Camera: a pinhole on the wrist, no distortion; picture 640 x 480 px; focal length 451.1 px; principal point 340.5 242.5 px. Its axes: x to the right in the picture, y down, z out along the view. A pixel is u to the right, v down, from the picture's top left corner.
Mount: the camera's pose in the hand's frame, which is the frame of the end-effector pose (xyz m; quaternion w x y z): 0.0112 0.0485 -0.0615 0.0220 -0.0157 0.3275 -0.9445
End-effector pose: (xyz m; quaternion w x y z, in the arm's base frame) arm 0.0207 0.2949 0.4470 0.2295 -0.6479 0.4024 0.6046
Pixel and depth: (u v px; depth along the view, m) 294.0 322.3 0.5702
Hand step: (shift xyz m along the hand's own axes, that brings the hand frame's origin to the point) 0.0982 -0.3799 0.3227
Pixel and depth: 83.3 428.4 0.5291
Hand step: 0.3426 -0.4339 0.2142
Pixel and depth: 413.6 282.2 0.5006
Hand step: -0.0464 -0.2996 0.3054
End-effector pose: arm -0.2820 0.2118 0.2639 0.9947 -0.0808 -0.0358 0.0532
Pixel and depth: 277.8 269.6 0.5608
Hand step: 0.1148 -0.3204 0.3567
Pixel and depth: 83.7 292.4 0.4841
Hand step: 0.3094 -0.2784 0.2812
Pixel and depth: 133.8 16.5 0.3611
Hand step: 0.1867 -0.0241 0.3315
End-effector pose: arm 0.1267 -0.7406 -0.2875 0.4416 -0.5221 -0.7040 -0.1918
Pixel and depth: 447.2 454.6 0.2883
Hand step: -0.0399 -0.2395 0.0819
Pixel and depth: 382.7 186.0 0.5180
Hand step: -0.0164 -0.2232 0.3861
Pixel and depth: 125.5 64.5 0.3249
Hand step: 0.1761 -0.0437 0.2706
